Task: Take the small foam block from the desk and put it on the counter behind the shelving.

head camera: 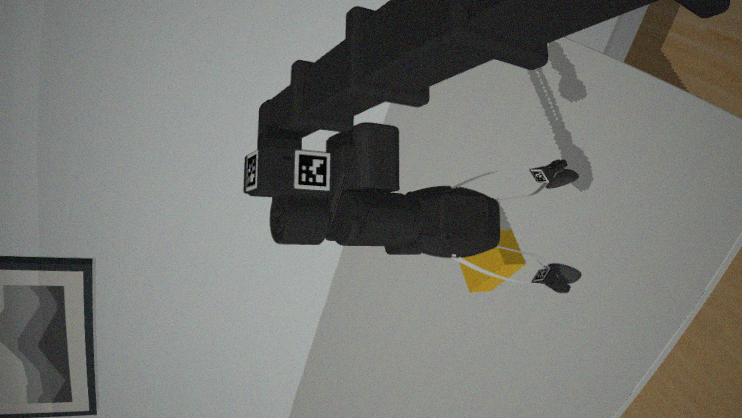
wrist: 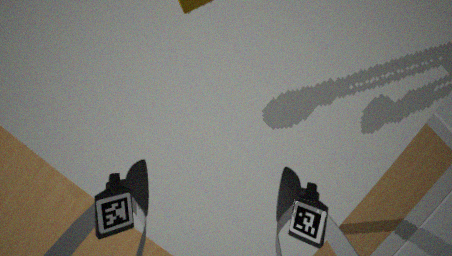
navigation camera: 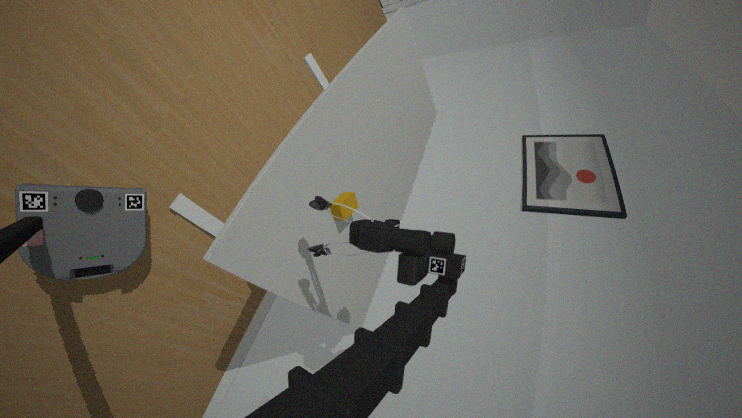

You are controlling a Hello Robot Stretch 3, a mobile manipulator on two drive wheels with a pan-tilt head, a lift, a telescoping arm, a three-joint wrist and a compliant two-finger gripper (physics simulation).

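Pixels of known places: gripper, fingertip midpoint: (head camera: pixel 573 226) (wrist: pixel 214 182) (navigation camera: pixel 311 225); robot's base, origin of the base link: (navigation camera: pixel 90 199).
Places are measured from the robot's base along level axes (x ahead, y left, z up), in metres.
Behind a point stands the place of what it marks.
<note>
The yellow foam block (head camera: pixel 480 282) {z 0.766, x 0.054, y -0.638 m} (navigation camera: pixel 348 198) {z 0.765, x 0.049, y -0.632 m} (wrist: pixel 192 4) {z 0.734, x 0.015, y -0.591 m} lies on the pale grey desk (head camera: pixel 633 233) {z 0.720, x -0.015, y -0.398 m} (navigation camera: pixel 290 176) {z 0.720, x 0.102, y -0.423 m} (wrist: pixel 200 100) {z 0.720, x 0.001, y -0.487 m}. In the head view it is partly hidden behind the gripper body and one thin finger strip; in the wrist view one corner shows at the top edge. My gripper (head camera: pixel 561 225) {z 0.815, x -0.022, y -0.421 m} (navigation camera: pixel 317 226) {z 0.815, x -0.022, y -0.421 m} (wrist: pixel 214 182) {z 0.815, x -0.022, y -0.421 m} is open, with nothing between its fingertips. It hangs above the desk, pointing down, with the block off to one side of the fingertips, towards the wall. The counter behind the shelving does not show.
My arm (head camera: pixel 415 57) {z 1.165, x -0.086, y -0.236 m} (navigation camera: pixel 363 358) {z 1.151, x -0.084, y -0.166 m} reaches over the desk's end beside the wall. A framed picture (head camera: pixel 49 337) {z 1.418, x 0.234, y -1.388 m} (navigation camera: pixel 550 171) {z 1.449, x 0.251, y -1.400 m} hangs on the wall. My base (navigation camera: pixel 114 223) {z 0.160, x -0.076, y -0.068 m} stands on the wooden floor, near a white desk leg (navigation camera: pixel 197 213). Arm shadows fall on the desk.
</note>
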